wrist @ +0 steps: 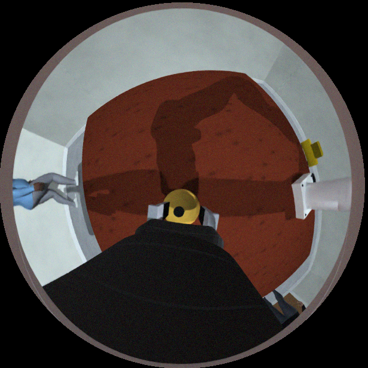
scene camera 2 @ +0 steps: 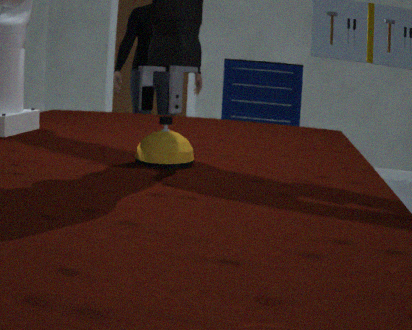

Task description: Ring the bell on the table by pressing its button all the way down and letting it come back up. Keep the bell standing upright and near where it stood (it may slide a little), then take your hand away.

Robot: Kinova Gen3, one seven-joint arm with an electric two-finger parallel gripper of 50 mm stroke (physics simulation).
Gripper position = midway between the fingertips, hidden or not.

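Observation:
You'd find my gripper (scene camera 2: 159, 111) there, and that's the same gripper (wrist: 183, 210) showing here too. There's also a bell (scene camera 2: 165, 149), and I can see that bell (wrist: 179, 197) as well.

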